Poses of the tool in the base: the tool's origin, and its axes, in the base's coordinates. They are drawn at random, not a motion.
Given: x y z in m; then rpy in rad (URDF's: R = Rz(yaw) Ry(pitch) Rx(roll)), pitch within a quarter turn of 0, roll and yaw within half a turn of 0.
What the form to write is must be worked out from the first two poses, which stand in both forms.
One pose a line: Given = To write
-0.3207 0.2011 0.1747 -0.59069 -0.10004 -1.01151 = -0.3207 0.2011 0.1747 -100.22 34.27 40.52
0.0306 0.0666 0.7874 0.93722 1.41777 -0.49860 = 0.0306 0.0666 0.7874 7.09 84.82 -82.59
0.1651 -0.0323 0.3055 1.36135 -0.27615 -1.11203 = 0.1651 -0.0323 0.3055 106.16 78.46 -157.03
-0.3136 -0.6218 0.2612 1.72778 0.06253 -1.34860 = -0.3136 -0.6218 0.2612 86.37 98.98 -167.84
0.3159 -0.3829 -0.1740 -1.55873 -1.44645 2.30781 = 0.3159 -0.3829 -0.1740 -172.88 89.91 -137.09
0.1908 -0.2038 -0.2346 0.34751 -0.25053 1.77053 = 0.1908 -0.2038 -0.2346 126.92 24.37 -22.95
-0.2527 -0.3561 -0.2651 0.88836 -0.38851 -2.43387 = -0.2527 -0.3561 -0.2651 117.81 54.29 113.44
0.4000 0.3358 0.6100 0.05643 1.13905 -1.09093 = 0.4000 0.3358 0.6100 1.49 65.30 -66.06
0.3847 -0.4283 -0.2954 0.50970 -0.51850 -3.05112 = 0.3847 -0.4283 -0.2954 139.47 40.70 53.62
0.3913 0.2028 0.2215 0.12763 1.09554 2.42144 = 0.3913 0.2028 0.2215 3.75 63.01 130.53
